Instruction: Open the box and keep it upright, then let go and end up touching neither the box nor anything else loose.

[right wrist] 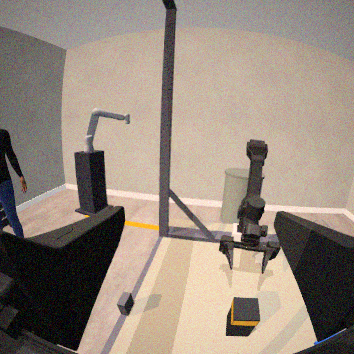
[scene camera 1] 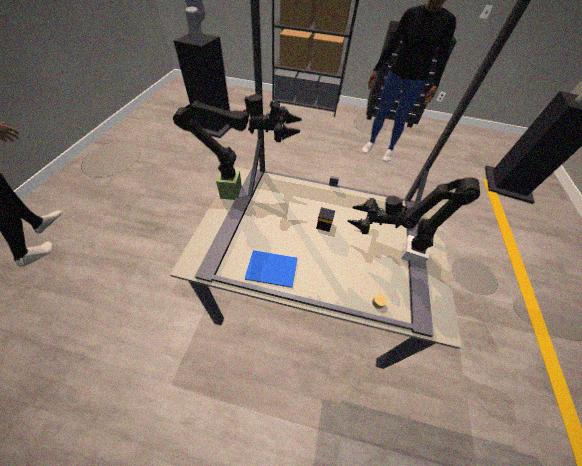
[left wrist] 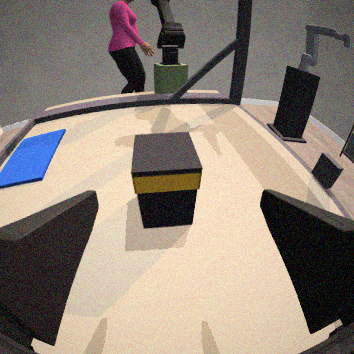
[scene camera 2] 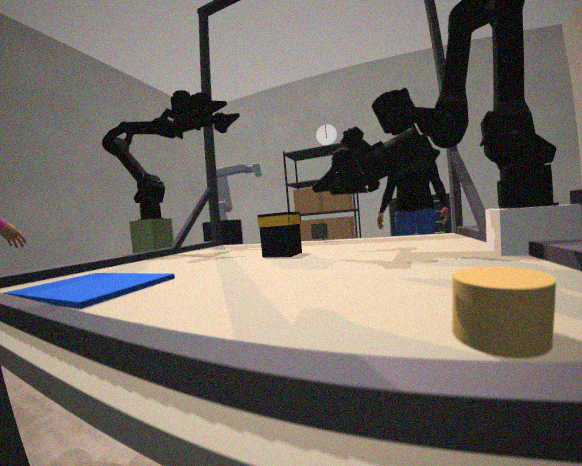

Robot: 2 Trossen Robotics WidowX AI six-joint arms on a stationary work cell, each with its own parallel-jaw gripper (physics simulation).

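Frame: origin at the left arm's base, x right, y back, z down, level; millimetres.
Where they show: left gripper, fingertip midpoint: [right wrist: 246, 270] [scene camera 1: 349, 213] [left wrist: 181, 198] [scene camera 2: 322, 191]; right gripper, fingertip midpoint: [right wrist: 203, 217] [scene camera 1: 300, 125] [scene camera 2: 233, 109]; left arm's base, origin of the base link: [scene camera 1: 418, 246] [scene camera 2: 526, 207]; right arm's base, origin of the base link: [scene camera 1: 228, 175] [left wrist: 169, 63].
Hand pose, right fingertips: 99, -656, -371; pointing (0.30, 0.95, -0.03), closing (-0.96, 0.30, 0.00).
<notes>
Each offset is from my right fingertips to the top centre of the thing, as dx, dy, dz. Level surfaces: height alone.
A small black box {-110, +208, +344} [scene camera 1: 325, 219] [scene camera 2: 281, 240] [left wrist: 167, 155] [right wrist: 245, 310] with a dark flat lid and a yellow band below the lid's top stands upright on the table {dz +439} [scene camera 1: 320, 272]. Its lid looks closed. My left gripper [scene camera 1: 353, 214] [scene camera 2: 325, 184] [right wrist: 246, 270] is open and empty, above the table to the right of the box in scene camera 1 and apart from it; in the left wrist view the box shows between and beyond the fingers. My right gripper [scene camera 1: 300, 125] [scene camera 2: 232, 110] [right wrist: 203, 217] is open and empty, high up and well away from the box.
A flat blue panel {-444, +68, +430} [scene camera 1: 271, 269] [scene camera 2: 90, 288] [left wrist: 35, 157] lies front left. A yellow cylinder {-413, +544, +403} [scene camera 1: 380, 301] [scene camera 2: 504, 312] stands front right. A small dark block {+203, +164, +381} [scene camera 1: 334, 181] [left wrist: 327, 171] [right wrist: 125, 303] is at the back edge. Frame posts [left wrist: 242, 50] [right wrist: 167, 125] rise at the table's edge.
</notes>
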